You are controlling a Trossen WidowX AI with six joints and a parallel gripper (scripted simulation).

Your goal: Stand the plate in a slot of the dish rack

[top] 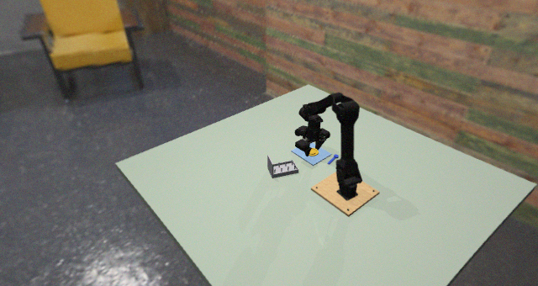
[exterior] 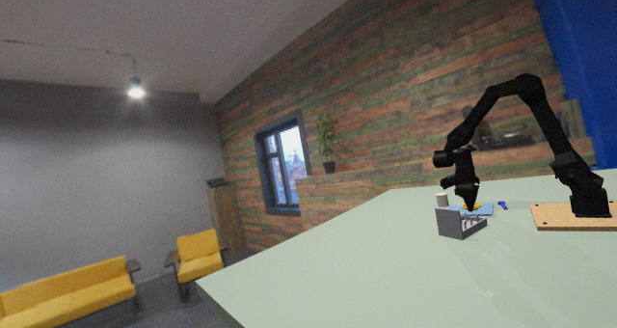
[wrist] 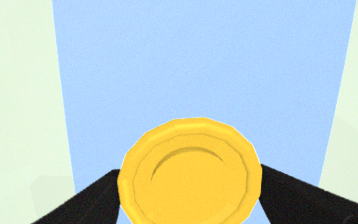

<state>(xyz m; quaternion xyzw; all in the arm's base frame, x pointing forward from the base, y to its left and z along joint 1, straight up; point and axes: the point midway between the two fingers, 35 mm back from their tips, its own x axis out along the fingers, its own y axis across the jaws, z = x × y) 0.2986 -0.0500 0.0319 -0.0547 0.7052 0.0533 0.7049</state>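
Right now the light blue mat is 10 mm to the right of my gripper tip, 10 mm below it and 10 mm ahead of it. Also, from my gripper tip: blue spoon: 80 mm behind, 70 mm to the right; then white cup: 130 mm ahead, 70 mm to the right, 20 mm above; then yellow plate: 10 mm above.
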